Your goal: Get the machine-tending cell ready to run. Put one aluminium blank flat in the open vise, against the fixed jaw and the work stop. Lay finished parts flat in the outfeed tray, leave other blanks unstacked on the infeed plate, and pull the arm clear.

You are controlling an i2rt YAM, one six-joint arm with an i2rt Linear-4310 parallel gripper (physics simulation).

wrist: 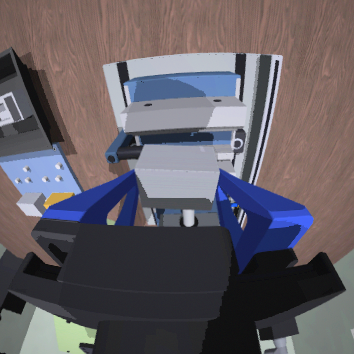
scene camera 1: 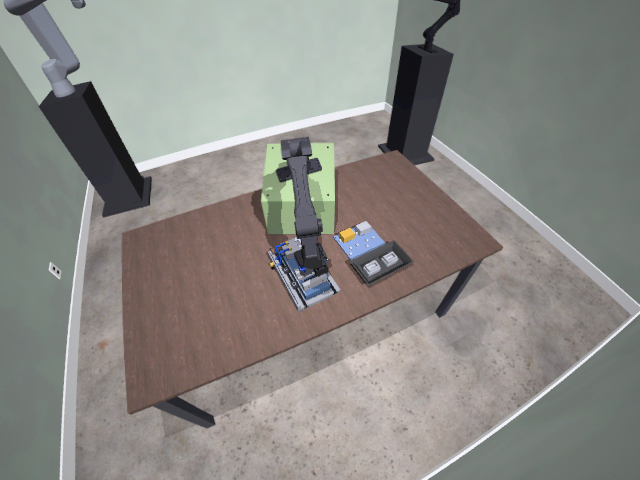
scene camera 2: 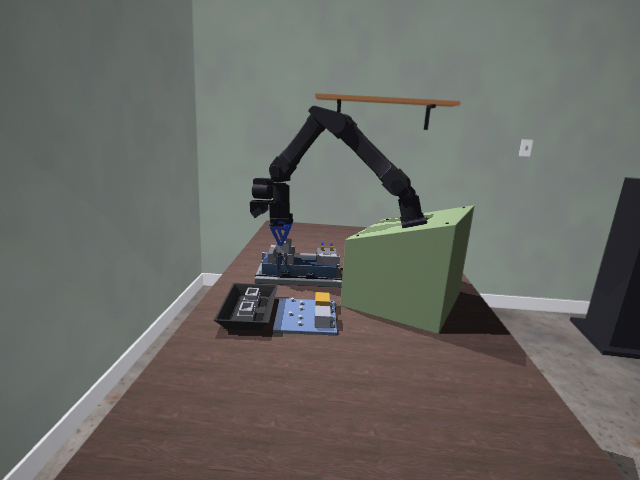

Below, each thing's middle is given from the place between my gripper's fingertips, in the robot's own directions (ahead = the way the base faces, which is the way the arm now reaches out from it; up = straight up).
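Scene:
I see that the fixed jaw (wrist: pixel 184 113) is 4 cm ahead of my hand and also 4 cm below it.

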